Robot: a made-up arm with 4 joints.
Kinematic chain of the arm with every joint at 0, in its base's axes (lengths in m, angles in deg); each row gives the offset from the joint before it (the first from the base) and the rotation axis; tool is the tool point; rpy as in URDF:
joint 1: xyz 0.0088 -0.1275 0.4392 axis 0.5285 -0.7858 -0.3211
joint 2: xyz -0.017 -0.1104 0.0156 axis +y
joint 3: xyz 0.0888 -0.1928 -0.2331 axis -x
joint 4: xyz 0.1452 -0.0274 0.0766 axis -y
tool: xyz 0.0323 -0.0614 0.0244 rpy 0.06 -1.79 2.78
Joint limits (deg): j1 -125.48..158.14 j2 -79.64..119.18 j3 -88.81..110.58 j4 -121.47..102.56
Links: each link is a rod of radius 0.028 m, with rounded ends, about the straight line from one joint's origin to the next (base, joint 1, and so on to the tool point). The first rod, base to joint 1, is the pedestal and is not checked.
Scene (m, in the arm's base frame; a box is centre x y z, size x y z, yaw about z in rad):
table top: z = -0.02
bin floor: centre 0 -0.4 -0.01 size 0.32 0.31 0.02 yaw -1.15
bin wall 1: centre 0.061 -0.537 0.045 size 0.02 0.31 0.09 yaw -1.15
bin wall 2: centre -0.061 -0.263 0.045 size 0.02 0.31 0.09 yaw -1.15
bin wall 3: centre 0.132 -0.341 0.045 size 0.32 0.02 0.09 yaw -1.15
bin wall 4: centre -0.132 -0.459 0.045 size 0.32 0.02 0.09 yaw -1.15
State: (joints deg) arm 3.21 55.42 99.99 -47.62
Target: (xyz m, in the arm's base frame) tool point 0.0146 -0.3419 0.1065
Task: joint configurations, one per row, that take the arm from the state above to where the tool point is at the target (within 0.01 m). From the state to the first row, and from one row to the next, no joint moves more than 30 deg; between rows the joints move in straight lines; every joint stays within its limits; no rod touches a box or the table.
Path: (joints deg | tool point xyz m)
1: 1.51 30.10 78.59 -54.02 | 0.1637 -0.3828 0.2024
2: -0.19 4.78 57.20 -60.41 | 0.2515 -0.4279 0.3069
3: -1.89 -20.54 35.80 -66.81 | 0.2945 -0.4670 0.4211
4: -3.59 -45.85 14.40 -73.20 | 0.3045 -0.4946 0.5328
5: -5.29 -71.17 -7.00 -79.60 | 0.2878 -0.5071 0.6412
6: 21.95 -68.60 1.80 -63.93 | 0.1403 -0.5797 0.6141
7: 49.19 -66.03 10.59 -48.26 | 0.0103 -0.6086 0.5199
8: 76.43 -63.45 19.38 -32.59 | -0.0723 -0.5867 0.3880
9: 103.66 -60.88 28.17 -16.92 | -0.0935 -0.5218 0.2557
10: 130.90 -58.30 36.96 -1.26 | -0.0582 -0.4327 0.1557
11: 158.14 -55.73 45.75 14.41 | 0.0146 -0.3419 0.1065

